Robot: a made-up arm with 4 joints. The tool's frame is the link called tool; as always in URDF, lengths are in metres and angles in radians. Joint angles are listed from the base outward.
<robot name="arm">
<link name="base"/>
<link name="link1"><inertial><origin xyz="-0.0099 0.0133 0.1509"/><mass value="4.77"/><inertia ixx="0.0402" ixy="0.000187" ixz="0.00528" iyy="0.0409" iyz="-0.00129" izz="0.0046"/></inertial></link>
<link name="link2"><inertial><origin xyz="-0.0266 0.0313 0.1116"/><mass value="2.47"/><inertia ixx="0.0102" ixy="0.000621" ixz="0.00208" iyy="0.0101" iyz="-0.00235" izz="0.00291"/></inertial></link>
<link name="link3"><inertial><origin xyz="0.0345 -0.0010 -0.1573"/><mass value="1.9"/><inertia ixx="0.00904" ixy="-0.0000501" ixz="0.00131" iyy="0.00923" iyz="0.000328" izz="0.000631"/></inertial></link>
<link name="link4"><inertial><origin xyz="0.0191 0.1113 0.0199"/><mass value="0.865"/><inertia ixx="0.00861" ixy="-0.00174" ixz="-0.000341" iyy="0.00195" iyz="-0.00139" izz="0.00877"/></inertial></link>
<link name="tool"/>
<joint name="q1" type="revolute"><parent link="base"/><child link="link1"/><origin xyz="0.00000 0.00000 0.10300" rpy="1.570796 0.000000 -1.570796"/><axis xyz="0 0 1"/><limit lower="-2.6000" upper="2.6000"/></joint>
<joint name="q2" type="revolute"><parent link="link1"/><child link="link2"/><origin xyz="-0.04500 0.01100 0.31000" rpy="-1.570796 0.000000 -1.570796"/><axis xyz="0 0 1"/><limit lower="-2.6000" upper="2.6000"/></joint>
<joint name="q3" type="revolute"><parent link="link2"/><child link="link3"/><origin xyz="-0.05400 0.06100 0.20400" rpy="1.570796 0.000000 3.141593"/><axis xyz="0 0 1"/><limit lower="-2.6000" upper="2.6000"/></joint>
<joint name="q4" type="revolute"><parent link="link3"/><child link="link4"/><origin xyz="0.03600 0.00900 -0.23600" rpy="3.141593 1.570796 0.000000"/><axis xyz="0 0 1"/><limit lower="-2.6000" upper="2.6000"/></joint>
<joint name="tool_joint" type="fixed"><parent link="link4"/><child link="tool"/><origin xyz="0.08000 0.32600 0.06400" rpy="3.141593 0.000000 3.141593"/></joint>
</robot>
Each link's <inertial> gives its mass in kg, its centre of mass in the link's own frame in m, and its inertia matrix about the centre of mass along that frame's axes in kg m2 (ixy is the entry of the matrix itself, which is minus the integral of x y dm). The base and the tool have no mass. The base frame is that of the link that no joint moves.
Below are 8 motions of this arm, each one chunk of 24 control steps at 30 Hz.
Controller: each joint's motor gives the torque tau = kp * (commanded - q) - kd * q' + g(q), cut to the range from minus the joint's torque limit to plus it. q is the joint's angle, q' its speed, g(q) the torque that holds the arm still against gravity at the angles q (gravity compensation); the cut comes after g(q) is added. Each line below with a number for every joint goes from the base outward.
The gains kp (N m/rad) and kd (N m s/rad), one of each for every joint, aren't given. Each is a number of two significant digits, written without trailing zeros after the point. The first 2 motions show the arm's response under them.
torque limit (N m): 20 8.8 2.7 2
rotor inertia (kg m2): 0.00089 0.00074 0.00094 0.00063
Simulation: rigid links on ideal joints. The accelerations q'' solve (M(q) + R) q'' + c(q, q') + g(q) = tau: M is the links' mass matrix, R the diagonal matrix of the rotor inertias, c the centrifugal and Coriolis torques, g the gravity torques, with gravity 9.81 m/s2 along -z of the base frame. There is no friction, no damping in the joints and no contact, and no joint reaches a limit. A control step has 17 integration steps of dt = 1/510 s. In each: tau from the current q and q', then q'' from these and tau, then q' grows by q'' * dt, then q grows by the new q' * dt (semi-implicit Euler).
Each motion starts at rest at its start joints. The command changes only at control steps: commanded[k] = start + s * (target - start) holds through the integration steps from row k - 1 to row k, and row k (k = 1, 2, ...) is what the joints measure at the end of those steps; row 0 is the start. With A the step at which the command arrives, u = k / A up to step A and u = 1 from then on. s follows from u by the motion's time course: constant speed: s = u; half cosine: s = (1 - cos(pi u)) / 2; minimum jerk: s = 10 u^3 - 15 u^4 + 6 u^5; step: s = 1 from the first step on.
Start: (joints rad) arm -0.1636 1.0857 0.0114 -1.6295
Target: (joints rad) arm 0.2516 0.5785 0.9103 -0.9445
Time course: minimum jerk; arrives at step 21
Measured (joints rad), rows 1 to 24:
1: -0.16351 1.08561 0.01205 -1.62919
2: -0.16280 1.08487 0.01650 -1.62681
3: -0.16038 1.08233 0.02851 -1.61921
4: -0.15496 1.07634 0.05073 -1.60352
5: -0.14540 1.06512 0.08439 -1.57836
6: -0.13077 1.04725 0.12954 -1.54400
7: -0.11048 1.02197 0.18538 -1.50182
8: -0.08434 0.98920 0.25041 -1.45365
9: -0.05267 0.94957 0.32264 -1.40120
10: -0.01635 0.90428 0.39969 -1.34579
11: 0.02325 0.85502 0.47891 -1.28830
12: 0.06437 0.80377 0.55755 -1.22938
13: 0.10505 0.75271 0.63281 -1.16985
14: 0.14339 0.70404 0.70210 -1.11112
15: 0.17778 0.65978 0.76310 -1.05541
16: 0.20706 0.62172 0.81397 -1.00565
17: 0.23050 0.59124 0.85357 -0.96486
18: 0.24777 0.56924 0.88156 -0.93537
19: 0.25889 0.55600 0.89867 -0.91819
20: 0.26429 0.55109 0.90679 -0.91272
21: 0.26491 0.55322 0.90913 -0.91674
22: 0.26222 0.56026 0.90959 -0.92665
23: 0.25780 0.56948 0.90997 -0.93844
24: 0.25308 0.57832 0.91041 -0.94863
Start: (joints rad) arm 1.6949 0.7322 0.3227 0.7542
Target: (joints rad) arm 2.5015 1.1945 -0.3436 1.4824
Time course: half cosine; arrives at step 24
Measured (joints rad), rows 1 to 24:
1: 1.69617 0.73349 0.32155 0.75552
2: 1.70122 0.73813 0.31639 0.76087
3: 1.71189 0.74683 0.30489 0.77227
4: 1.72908 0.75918 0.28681 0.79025
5: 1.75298 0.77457 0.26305 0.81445
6: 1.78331 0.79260 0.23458 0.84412
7: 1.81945 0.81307 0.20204 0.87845
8: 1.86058 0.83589 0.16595 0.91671
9: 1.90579 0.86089 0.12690 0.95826
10: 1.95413 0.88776 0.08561 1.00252
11: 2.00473 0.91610 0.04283 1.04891
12: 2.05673 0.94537 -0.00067 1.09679
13: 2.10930 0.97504 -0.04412 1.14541
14: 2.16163 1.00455 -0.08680 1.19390
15: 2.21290 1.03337 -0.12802 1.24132
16: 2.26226 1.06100 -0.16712 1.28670
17: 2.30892 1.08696 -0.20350 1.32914
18: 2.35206 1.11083 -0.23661 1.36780
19: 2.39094 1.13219 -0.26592 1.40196
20: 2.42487 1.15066 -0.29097 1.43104
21: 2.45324 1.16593 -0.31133 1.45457
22: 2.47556 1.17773 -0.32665 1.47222
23: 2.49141 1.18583 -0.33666 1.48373
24: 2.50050 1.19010 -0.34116 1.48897
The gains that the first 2 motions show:
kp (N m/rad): 62 48 23 12
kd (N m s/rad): 2.7 1.8 0.62 0.34
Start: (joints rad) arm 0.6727 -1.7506 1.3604 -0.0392
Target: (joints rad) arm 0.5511 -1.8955 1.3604 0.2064
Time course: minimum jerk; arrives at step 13
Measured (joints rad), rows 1 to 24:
1: 0.67264 -1.75066 1.36038 -0.03902
2: 0.67215 -1.75122 1.36028 -0.03756
3: 0.67040 -1.75337 1.36003 -0.03251
4: 0.66621 -1.75871 1.35972 -0.02104
5: 0.65847 -1.76877 1.35958 -0.00093
6: 0.64642 -1.78445 1.35987 0.02849
7: 0.63008 -1.80545 1.36075 0.06591
8: 0.61035 -1.83022 1.36202 0.10818
9: 0.58900 -1.85615 1.36314 0.15084
10: 0.56847 -1.88020 1.36349 0.18891
11: 0.55128 -1.89948 1.36274 0.21789
12: 0.53945 -1.91197 1.36124 0.23479
13: 0.53386 -1.91695 1.35982 0.23909
14: 0.53399 -1.91534 1.35925 0.23336
15: 0.53815 -1.90932 1.35963 0.22217
16: 0.54419 -1.90159 1.36041 0.21021
17: 0.55016 -1.89453 1.36097 0.20083
18: 0.55467 -1.88973 1.36105 0.19560
19: 0.55707 -1.88775 1.36079 0.19458
20: 0.55735 -1.88827 1.36049 0.19676
21: 0.55604 -1.89042 1.36032 0.20066
22: 0.55388 -1.89320 1.36029 0.20483
23: 0.55164 -1.89573 1.36032 0.20817
24: 0.54990 -1.89747 1.36034 0.21009

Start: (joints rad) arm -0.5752 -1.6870 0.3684 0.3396
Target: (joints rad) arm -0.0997 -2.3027 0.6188 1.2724
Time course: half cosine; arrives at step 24
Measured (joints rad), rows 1 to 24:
1: -0.57457 -1.68782 0.36888 0.34036
2: -0.57179 -1.69145 0.37093 0.34450
3: -0.56547 -1.69974 0.37531 0.35567
4: -0.55497 -1.71363 0.38214 0.37648
5: -0.54027 -1.73320 0.39115 0.40748
6: -0.52179 -1.75797 0.40199 0.44742
7: -0.50007 -1.78712 0.41439 0.49423
8: -0.47570 -1.81981 0.42807 0.54596
9: -0.44914 -1.85528 0.44279 0.60121
10: -0.42085 -1.89287 0.45831 0.65914
11: -0.39124 -1.93200 0.47438 0.71919
12: -0.36080 -1.97206 0.49073 0.78077
13: -0.33004 -2.01245 0.50707 0.84308
14: -0.29949 -2.05248 0.52312 0.90508
15: -0.26965 -2.09149 0.53859 0.96562
16: -0.24096 -2.12878 0.55323 1.02349
17: -0.21387 -2.16371 0.56681 1.07760
18: -0.18878 -2.19569 0.57915 1.12697
19: -0.16611 -2.22418 0.59005 1.17075
20: -0.14623 -2.24872 0.59936 1.20821
21: -0.12954 -2.26892 0.60694 1.23874
22: -0.11634 -2.28446 0.61265 1.26182
23: -0.10692 -2.29512 0.61638 1.27704
24: -0.10148 -2.30071 0.61806 1.28414

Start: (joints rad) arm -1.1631 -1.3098 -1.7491 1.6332
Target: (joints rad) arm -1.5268 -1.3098 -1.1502 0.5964
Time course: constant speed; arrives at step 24
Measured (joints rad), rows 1 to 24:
1: -1.16679 -1.30722 -1.73125 1.62130
2: -1.17600 -1.30611 -1.70774 1.58805
3: -1.19023 -1.30678 -1.68294 1.53775
4: -1.20752 -1.30831 -1.65786 1.48090
5: -1.22559 -1.30976 -1.63273 1.42673
6: -1.24290 -1.31062 -1.60761 1.37933
7: -1.25896 -1.31081 -1.58253 1.33784
8: -1.27406 -1.31056 -1.55752 1.29891
9: -1.28872 -1.31015 -1.53256 1.25936
10: -1.30340 -1.30980 -1.50761 1.21768
11: -1.31827 -1.30961 -1.48264 1.17405
12: -1.33333 -1.30956 -1.45764 1.12952
13: -1.34851 -1.30958 -1.43261 1.08514
14: -1.36371 -1.30962 -1.40757 1.04143
15: -1.37889 -1.30961 -1.38254 0.99837
16: -1.39406 -1.30957 -1.35752 0.95563
17: -1.40922 -1.30950 -1.33251 0.91286
18: -1.42437 -1.30943 -1.30751 0.86990
19: -1.43950 -1.30937 -1.28250 0.82673
20: -1.45461 -1.30933 -1.25749 0.78344
21: -1.46972 -1.30929 -1.23247 0.74016
22: -1.48481 -1.30927 -1.20744 0.69692
23: -1.49991 -1.30924 -1.18241 0.65376
24: -1.51501 -1.30921 -1.15738 0.61063

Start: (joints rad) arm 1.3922 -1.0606 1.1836 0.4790
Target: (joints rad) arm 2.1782 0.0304 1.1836 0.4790
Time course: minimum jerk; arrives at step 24
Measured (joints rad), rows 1 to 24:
1: 1.39228 -1.06040 1.18364 0.47917
2: 1.39299 -1.05882 1.18394 0.48037
3: 1.39560 -1.05343 1.18480 0.48365
4: 1.40198 -1.04128 1.18632 0.48912
5: 1.41422 -1.01968 1.18836 0.49556
6: 1.43425 -0.98677 1.19062 0.50100
7: 1.46344 -0.94171 1.19286 0.50360
8: 1.50231 -0.88472 1.19480 0.50235
9: 1.55050 -0.81700 1.19609 0.49725
10: 1.60675 -0.74049 1.19631 0.48917
11: 1.66916 -0.65765 1.19511 0.47954
12: 1.73540 -0.57116 1.19237 0.46997
13: 1.80293 -0.48372 1.18839 0.46186
14: 1.86922 -0.39786 1.18376 0.45612
15: 1.93197 -0.31587 1.17927 0.45302
16: 1.98922 -0.23979 1.17563 0.45222
17: 2.03950 -0.17130 1.17330 0.45303
18: 2.08193 -0.11177 1.17239 0.45467
19: 2.11614 -0.06225 1.17264 0.45653
20: 2.14222 -0.02336 1.17367 0.45829
21: 2.16065 0.00477 1.17507 0.45997
22: 2.17226 0.02265 1.17658 0.46186
23: 2.17820 0.03166 1.17815 0.46438
24: 2.18009 0.03412 1.17986 0.46798

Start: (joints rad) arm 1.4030 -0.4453 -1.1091 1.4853
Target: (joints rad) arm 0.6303 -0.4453 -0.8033 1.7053
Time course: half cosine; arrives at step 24
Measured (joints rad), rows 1 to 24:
1: 1.40216 -0.44531 -1.10812 1.48582
2: 1.39830 -0.44542 -1.10485 1.48802
3: 1.38912 -0.44571 -1.09900 1.49264
4: 1.37329 -0.44603 -1.09071 1.49951
5: 1.35058 -0.44628 -1.08018 1.50795
6: 1.32145 -0.44640 -1.06756 1.51738
7: 1.28670 -0.44645 -1.05306 1.52761
8: 1.24721 -0.44648 -1.03687 1.53873
9: 1.20383 -0.44653 -1.01926 1.55086
10: 1.15736 -0.44659 -1.00054 1.56401
11: 1.10859 -0.44664 -0.98104 1.57799
12: 1.05830 -0.44666 -0.96112 1.59245
13: 1.00730 -0.44665 -0.94111 1.60700
14: 0.95641 -0.44658 -0.92136 1.62130
15: 0.90648 -0.44648 -0.90221 1.63504
16: 0.85837 -0.44633 -0.88399 1.64800
17: 0.81292 -0.44616 -0.86699 1.66000
18: 0.77091 -0.44595 -0.85153 1.67085
19: 0.73308 -0.44573 -0.83784 1.68040
20: 0.70010 -0.44551 -0.82617 1.68849
21: 0.67253 -0.44529 -0.81670 1.69500
22: 0.65086 -0.44509 -0.80961 1.69982
23: 0.63547 -0.44492 -0.80499 1.70289
24: 0.62663 -0.44479 -0.80293 1.70417

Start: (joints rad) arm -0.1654 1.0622 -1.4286 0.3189
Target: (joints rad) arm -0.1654 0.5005 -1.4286 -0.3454
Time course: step
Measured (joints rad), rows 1 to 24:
1: -0.17168 1.01328 -1.44790 0.26617
2: -0.17655 0.89796 -1.46228 0.09147
3: -0.18556 0.74231 -1.46237 -0.18261
4: -0.19276 0.58949 -1.43329 -0.44814
5: -0.18338 0.48682 -1.39683 -0.67899
6: -0.16227 0.42993 -1.39952 -0.84965
7: -0.14109 0.40637 -1.41420 -0.93625
8: -0.13093 0.40029 -1.42065 -0.91591
9: -0.13168 0.40517 -1.42252 -0.77858
10: -0.13953 0.42749 -1.41979 -0.54919
11: -0.15218 0.47986 -1.41758 -0.35066
12: -0.16846 0.53361 -1.42818 -0.23809
13: -0.18108 0.56392 -1.44034 -0.20916
14: -0.18604 0.56560 -1.44392 -0.23796
15: -0.18409 0.54686 -1.43891 -0.29146
16: -0.17762 0.52009 -1.43104 -0.34241
17: -0.16919 0.49594 -1.42517 -0.37574
18: -0.16157 0.48083 -1.42278 -0.38817
19: -0.15705 0.47640 -1.42315 -0.38403
20: -0.15643 0.48061 -1.42502 -0.37057
21: -0.15889 0.48942 -1.42732 -0.35478
22: -0.16267 0.49871 -1.42922 -0.34170
23: -0.16613 0.50552 -1.43027 -0.33398
24: -0.16825 0.50862 -1.43043 -0.33202

